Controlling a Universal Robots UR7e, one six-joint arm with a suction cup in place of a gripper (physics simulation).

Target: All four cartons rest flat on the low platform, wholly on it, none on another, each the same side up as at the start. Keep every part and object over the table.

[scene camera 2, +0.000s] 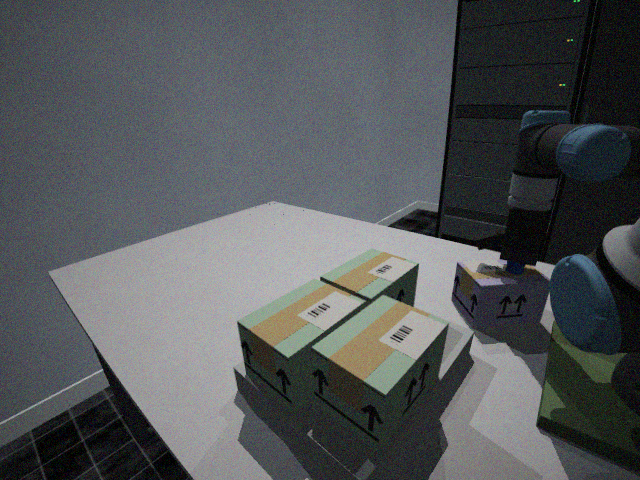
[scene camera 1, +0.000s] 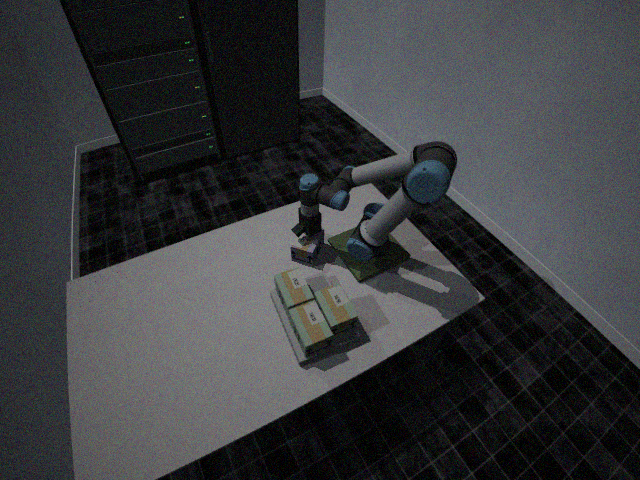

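Note:
Three green cartons with tan tape and labels stand upright, side by side, on the low platform: one at the rack end, one on the robot's side, one on the far side from the robot. A purple carton is off the platform, between it and the rack side, arrows pointing up. My suction cup is on and touches its top. Whether its underside is clear of the table cannot be told.
The robot's green base plate stands close beside the purple carton. The pale table extends away from the robot beyond the platform. A dark server rack stands on the floor behind the table.

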